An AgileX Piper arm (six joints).
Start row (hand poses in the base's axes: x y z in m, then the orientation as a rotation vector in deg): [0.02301, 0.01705, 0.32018, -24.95, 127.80, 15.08]
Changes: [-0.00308, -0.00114, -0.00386, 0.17, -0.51, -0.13]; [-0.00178, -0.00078, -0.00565, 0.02, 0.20, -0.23]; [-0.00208, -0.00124, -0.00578, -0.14, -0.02, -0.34]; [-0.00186, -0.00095, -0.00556, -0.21, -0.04, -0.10]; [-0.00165, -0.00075, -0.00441, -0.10, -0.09, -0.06]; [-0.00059, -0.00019, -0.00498, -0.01, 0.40, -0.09]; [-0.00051, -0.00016, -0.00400, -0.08, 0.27, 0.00]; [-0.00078, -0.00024, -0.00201, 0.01, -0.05, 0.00]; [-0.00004, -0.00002, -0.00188, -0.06, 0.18, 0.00]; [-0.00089, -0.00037, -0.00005, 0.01, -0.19, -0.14]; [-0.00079, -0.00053, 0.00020, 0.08, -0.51, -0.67]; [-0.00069, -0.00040, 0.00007, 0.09, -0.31, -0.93]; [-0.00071, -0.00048, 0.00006, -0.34, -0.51, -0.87]
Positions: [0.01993, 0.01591, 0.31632, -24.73, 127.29, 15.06]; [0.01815, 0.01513, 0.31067, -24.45, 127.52, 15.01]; [0.01607, 0.01389, 0.30489, -24.14, 127.58, 14.67]; [0.01421, 0.01294, 0.29933, -24.14, 127.60, 14.37]; [0.01256, 0.01219, 0.29492, -24.13, 127.54, 14.20]; [0.01197, 0.01200, 0.28994, -24.02, 127.95, 14.25]; [0.01146, 0.01184, 0.28594, -24.05, 128.23, 14.23]; [0.01068, 0.01160, 0.28393, -24.05, 128.18, 14.23]; [0.01064, 0.01158, 0.28205, -24.08, 128.37, 14.21]; [0.00975, 0.01121, 0.28200, -23.92, 128.20, 14.10]; [0.00896, 0.01068, 0.28220, -23.14, 127.79, 13.71]; [0.00827, 0.01028, 0.28227, -22.06, 127.61, 13.24]; [0.00756, 0.00980, 0.28233, -21.29, 127.30, 12.28]
